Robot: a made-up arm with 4 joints.
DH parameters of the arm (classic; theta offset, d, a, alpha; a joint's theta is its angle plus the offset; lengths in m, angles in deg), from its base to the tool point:
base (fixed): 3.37 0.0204 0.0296 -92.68
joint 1: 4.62 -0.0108 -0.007 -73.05
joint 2: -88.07 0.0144 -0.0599 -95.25
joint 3: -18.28 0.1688 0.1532 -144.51
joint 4: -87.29 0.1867 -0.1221 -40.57
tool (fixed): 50.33 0.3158 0 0
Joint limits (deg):
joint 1: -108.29..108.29
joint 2: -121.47..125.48
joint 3: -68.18..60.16
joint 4: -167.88..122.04
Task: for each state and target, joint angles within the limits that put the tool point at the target. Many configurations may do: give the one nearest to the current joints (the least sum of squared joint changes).
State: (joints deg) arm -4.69 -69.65 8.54 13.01
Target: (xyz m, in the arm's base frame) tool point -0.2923 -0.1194 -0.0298
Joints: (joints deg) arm -4.22 -39.15 5.23 53.63
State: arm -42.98 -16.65 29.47 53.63
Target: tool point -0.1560 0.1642 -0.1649
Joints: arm -64.67 35.74 0.55 79.76
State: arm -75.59 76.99 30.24 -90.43
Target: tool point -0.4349 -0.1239 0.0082
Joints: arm -82.97 64.96 45.67 -110.18
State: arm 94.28 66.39 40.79 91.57
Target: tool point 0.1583 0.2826 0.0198
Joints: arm 106.43 82.61 39.26 79.11
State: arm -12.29 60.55 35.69 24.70
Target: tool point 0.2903 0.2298 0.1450
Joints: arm -0.87 100.42 26.15 22.94
